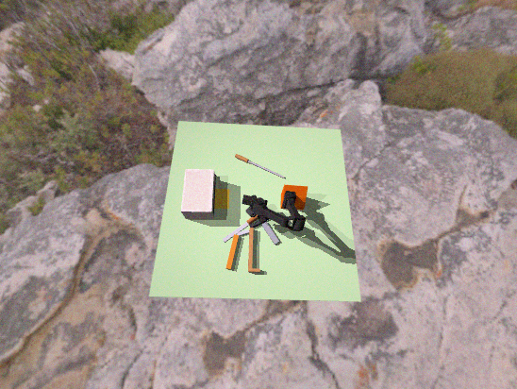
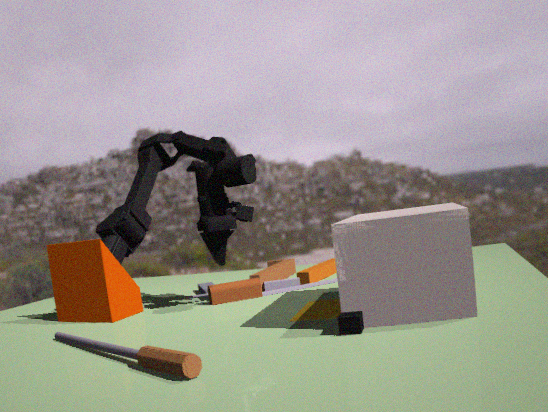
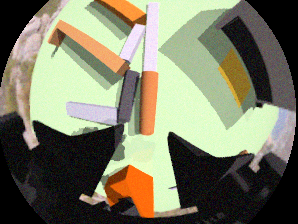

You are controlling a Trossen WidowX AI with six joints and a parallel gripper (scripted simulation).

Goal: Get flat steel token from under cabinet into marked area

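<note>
The grey bar lies 10 cm behind my gripper tip, 10 cm to the left of it and 7 cm below it. Round my gripper tip: grey token: 42 cm ahead, 6 cm to the right, 8 cm below; orange bar: 13 cm ahead, 26 cm to the left, 6 cm below.
</note>
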